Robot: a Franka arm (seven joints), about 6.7 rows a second.
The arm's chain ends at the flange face. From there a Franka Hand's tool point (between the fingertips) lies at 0.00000 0.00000 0.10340 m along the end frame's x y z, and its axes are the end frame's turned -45 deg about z.
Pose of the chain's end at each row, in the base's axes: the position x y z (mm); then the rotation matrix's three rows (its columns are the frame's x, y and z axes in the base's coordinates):
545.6, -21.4, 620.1; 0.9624, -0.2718, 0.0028; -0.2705, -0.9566, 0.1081; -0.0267, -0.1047, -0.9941
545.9, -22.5, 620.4; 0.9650, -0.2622, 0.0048; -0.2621, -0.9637, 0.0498; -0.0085, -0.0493, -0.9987
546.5, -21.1, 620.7; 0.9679, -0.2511, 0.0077; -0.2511, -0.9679, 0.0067; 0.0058, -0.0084, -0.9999
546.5, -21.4, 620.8; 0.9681, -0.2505, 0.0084; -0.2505, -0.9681, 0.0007; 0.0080, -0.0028, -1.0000
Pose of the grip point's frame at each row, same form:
545.9, -10.2, 517.3; 0.8727, 0.4883, 0.0028; 0.4851, -0.8677, 0.1081; 0.0552, -0.0929, -0.9941
546.4, -17.4, 517.1; 0.8678, 0.4970, 0.0048; 0.4961, -0.8668, 0.0498; 0.0288, -0.0409, -0.9987
547.3, -20.4, 517.3; 0.8620, 0.5069, 0.0077; 0.5069, -0.8620, 0.0067; 0.0100, -0.0018, -0.9999
547.4, -21.3, 517.4; 0.8617, 0.5074, 0.0084; 0.5074, -0.8617, 0.0007; 0.0076, 0.0037, -1.0000

